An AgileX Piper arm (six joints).
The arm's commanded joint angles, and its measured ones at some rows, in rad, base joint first. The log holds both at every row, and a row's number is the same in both.
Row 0, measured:
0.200 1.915 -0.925 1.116 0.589 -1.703
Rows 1 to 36, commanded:
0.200 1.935 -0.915 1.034 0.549 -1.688
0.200 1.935 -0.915 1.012 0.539 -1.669
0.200 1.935 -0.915 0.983 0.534 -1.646
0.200 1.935 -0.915 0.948 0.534 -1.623
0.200 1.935 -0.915 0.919 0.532 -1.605
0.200 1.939 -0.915 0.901 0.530 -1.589
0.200 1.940 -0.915 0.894 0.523 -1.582
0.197 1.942 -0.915 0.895 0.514 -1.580
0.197 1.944 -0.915 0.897 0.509 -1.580
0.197 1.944 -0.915 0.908 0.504 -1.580
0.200 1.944 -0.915 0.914 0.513 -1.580
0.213 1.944 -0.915 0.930 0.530 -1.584
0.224 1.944 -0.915 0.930 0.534 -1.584
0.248 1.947 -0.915 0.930 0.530 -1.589
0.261 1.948 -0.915 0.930 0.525 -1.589
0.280 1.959 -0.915 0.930 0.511 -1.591
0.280 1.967 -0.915 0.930 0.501 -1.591
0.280 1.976 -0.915 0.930 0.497 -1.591
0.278 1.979 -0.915 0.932 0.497 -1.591
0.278 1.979 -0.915 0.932 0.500 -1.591
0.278 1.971 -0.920 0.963 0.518 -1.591
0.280 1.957 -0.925 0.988 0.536 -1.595
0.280 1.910 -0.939 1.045 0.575 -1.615
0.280 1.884 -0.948 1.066 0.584 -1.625
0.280 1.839 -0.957 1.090 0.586 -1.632
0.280 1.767 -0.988 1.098 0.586 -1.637
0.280 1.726 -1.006 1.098 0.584 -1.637
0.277 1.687 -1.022 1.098 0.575 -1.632
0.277 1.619 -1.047 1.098 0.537 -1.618
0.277 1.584 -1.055 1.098 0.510 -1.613
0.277 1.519 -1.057 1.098 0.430 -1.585
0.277 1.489 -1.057 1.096 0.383 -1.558
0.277 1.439 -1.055 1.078 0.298 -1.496
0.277 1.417 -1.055 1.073 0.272 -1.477
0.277 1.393 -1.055 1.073 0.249 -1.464
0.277 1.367 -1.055 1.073 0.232 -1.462
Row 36, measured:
0.279 1.455 -1.055 1.085 0.331 -1.517
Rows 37 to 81, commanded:
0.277 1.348 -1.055 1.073 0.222 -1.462
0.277 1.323 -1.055 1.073 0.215 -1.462
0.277 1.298 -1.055 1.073 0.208 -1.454
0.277 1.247 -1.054 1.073 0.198 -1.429
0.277 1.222 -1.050 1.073 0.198 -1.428
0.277 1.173 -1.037 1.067 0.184 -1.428
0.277 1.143 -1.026 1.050 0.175 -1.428
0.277 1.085 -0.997 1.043 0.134 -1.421
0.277 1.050 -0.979 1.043 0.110 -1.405
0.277 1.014 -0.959 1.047 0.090 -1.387
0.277 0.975 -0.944 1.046 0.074 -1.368
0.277 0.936 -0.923 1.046 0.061 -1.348
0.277 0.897 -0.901 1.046 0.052 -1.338
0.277 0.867 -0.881 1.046 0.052 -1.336
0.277 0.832 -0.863 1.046 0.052 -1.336
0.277 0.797 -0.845 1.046 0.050 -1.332
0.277 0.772 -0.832 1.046 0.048 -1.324
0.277 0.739 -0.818 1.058 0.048 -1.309
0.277 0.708 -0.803 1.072 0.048 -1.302
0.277 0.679 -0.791 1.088 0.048 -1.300
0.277 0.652 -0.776 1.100 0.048 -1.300
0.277 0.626 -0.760 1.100 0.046 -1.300
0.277 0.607 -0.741 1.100 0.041 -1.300
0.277 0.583 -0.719 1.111 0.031 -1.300
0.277 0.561 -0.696 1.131 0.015 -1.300
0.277 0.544 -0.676 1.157 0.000 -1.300
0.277 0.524 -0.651 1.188 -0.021 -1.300
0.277 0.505 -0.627 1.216 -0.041 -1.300
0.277 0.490 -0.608 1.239 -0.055 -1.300
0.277 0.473 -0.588 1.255 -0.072 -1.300
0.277 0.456 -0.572 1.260 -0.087 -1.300
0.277 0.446 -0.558 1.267 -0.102 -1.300
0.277 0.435 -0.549 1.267 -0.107 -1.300
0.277 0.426 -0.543 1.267 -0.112 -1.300
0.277 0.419 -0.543 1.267 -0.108 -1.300
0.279 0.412 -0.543 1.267 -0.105 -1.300
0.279 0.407 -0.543 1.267 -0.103 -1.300
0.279 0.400 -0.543 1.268 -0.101 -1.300
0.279 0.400 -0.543 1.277 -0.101 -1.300
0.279 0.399 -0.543 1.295 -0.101 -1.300
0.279 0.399 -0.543 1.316 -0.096 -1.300
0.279 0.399 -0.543 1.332 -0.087 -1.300
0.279 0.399 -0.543 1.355 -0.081 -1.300
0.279 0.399 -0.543 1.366 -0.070 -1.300
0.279 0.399 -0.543 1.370 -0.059 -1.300
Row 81, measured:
0.279 0.403 -0.548 1.326 -0.090 -1.305
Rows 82 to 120, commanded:
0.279 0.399 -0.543 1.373 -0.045 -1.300
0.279 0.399 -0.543 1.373 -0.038 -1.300
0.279 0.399 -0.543 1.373 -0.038 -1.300
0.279 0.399 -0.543 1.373 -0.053 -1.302
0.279 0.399 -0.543 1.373 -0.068 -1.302
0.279 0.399 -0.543 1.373 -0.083 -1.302
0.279 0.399 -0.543 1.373 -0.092 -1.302
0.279 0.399 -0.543 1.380 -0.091 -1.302
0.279 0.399 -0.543 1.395 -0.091 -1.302
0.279 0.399 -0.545 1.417 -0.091 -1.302
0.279 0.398 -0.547 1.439 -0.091 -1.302
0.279 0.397 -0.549 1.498 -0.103 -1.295
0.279 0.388 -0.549 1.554 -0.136 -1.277
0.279 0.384 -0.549 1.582 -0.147 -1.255
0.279 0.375 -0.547 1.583 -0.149 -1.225
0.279 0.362 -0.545 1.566 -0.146 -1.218
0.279 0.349 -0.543 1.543 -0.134 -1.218
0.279 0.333 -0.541 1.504 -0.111 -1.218
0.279 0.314 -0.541 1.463 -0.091 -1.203
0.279 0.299 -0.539 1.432 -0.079 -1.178
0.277 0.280 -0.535 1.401 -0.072 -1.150
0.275 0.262 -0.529 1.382 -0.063 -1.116
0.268 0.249 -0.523 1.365 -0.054 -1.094
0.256 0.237 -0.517 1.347 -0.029 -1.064
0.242 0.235 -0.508 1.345 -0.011 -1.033
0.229 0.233 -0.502 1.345 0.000 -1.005
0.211 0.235 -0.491 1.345 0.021 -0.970
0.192 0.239 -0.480 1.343 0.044 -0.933
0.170 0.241 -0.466 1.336 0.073 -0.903
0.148 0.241 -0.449 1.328 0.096 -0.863
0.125 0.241 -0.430 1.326 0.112 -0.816
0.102 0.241 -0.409 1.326 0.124 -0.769
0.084 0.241 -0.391 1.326 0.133 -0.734
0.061 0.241 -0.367 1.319 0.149 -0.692
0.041 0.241 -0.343 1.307 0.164 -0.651
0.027 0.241 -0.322 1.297 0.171 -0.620
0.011 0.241 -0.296 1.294 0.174 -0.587
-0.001 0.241 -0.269 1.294 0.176 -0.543
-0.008 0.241 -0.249 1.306 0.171 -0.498
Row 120, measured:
0.035 0.239 -0.330 1.317 0.148 -0.643
